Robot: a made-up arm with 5 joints.
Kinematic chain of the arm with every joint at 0, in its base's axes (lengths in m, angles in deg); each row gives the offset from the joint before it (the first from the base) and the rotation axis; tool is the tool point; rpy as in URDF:
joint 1: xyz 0.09 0 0.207 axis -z
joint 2: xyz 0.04 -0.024 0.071 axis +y
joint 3: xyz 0.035 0 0.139 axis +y
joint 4: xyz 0.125 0 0.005 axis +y
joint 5: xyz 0.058 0.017 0 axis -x
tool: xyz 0 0 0 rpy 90 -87.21 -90
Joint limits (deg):
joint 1: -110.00..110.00
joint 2: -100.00..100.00
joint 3: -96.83..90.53
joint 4: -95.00..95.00
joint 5: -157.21..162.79
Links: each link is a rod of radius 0.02 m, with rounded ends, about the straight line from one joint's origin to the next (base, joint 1, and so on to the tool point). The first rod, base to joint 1, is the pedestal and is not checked.
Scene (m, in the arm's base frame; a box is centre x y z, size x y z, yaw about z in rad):
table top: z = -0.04
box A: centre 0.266 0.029 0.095 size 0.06 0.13 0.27 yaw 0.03
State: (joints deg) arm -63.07 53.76 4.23 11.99 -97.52
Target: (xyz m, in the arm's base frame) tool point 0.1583 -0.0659 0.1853
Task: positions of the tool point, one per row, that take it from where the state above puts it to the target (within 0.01 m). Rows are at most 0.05 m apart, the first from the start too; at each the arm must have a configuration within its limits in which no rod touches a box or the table.
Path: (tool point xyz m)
1: 0.1925 0.1960 0.1718
2: 0.1699 0.1572 0.1780
3: 0.1488 0.1173 0.1927
4: 0.1300 0.0785 0.2152
5: 0.1354 0.0446 0.2335
6: 0.1324 0.0202 0.2565
7: 0.1287 0.0047 0.2814
8: 0.1284 -0.0067 0.3051
9: 0.1283 -0.0135 0.2753
10: 0.1345 -0.0233 0.2433
11: 0.1458 -0.0398 0.2123
12: 0.1583 -0.0659 0.1853

